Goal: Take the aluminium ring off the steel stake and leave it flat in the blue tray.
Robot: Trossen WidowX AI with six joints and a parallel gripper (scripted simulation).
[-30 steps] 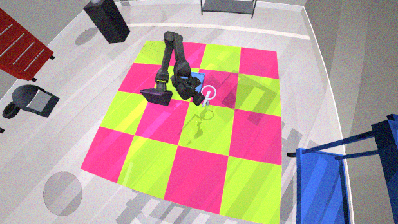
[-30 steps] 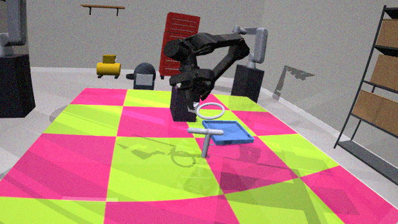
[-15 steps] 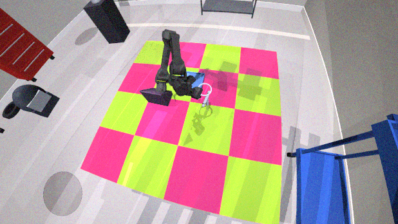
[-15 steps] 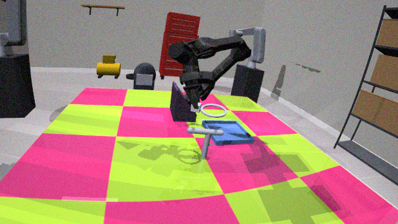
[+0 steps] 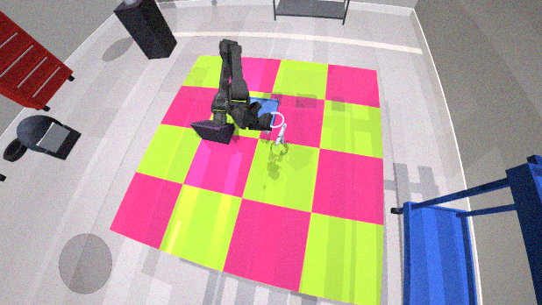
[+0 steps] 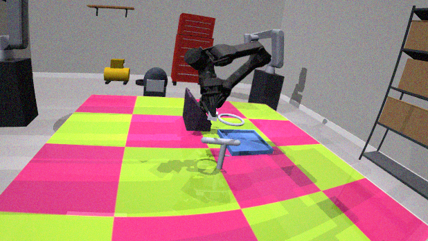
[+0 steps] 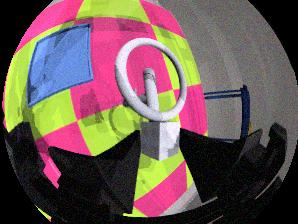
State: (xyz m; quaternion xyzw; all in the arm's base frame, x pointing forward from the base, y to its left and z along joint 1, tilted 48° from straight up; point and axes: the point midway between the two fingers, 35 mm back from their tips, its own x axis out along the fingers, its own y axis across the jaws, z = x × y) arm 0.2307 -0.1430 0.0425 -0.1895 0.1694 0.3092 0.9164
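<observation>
Now: gripper tip 20 mm short of the aluminium ring, 40 mm to the right of it and 10 mm below it. From my gripper tip the other things lie so: blue tray (90 mm behind, 210 mm to the left, 150 mm below).
</observation>
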